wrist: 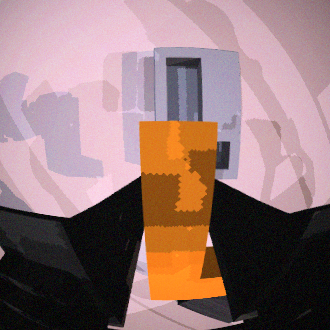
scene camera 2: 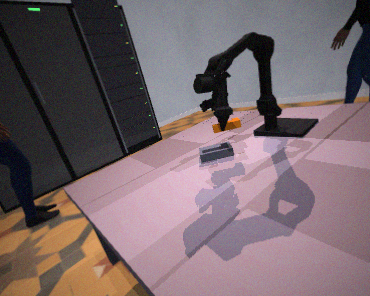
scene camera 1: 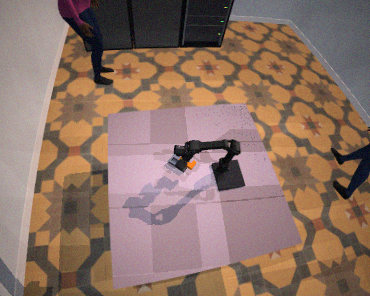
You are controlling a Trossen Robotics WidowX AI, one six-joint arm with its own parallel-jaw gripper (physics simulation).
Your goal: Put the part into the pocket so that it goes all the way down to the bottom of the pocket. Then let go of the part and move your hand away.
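Seen in the pictures: gripper, fingertip midpoint: (wrist: pixel 173 182) (scene camera 2: pixel 222 130) (scene camera 1: pixel 183 162); arm's base, origin of the base link: (scene camera 2: pixel 270 126) (scene camera 1: pixel 222 168).
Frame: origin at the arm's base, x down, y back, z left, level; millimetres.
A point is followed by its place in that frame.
Note:
The orange L-shaped part (scene camera 1: pixel 192 164) {x -120, y -243, z -64 mm} (scene camera 2: pixel 233 124) {x -107, y -275, z -62 mm} (wrist: pixel 175 200) {x -119, y -290, z -110 mm} is held level in the air. My gripper (scene camera 1: pixel 183 164) {x -91, y -289, z -108 mm} (scene camera 2: pixel 223 126) {x -91, y -289, z -108 mm} (wrist: pixel 173 182) {x -91, y -289, z -108 mm} is shut on it, one finger on each long side. The grey block (scene camera 1: pixel 172 161) {x -15, y -344, z -174 mm} (scene camera 2: pixel 216 156) {x 11, y -331, z -136 mm} (wrist: pixel 220 90) {x -12, y -287, z -190 mm} rests on the table, with a gap between it and the part. In the wrist view its L-shaped pocket (wrist: pixel 184 92) {x 19, y -316, z -172 mm} is empty where it shows: the long slot and a bit of the foot at the right. The part hides the rest. The part sits lower in that view than the pocket, its foot also to the right.
The pink table top (scene camera 1: pixel 135 250) {x 24, y -770, z 317 mm} (scene camera 2: pixel 150 210) {x 24, y -691, z -180 mm} carries the arm's black base (scene camera 1: pixel 229 176) {x 5, y 27, z 76 mm} (scene camera 2: pixel 286 127) {x 5, y -12, z 71 mm}, on the far side of the part from the block. Dark cabinets (scene camera 1: pixel 157 25) (scene camera 2: pixel 45 100) stand beyond the table. Two people (scene camera 1: pixel 96 45) (scene camera 1: pixel 357 167) stand off the table.

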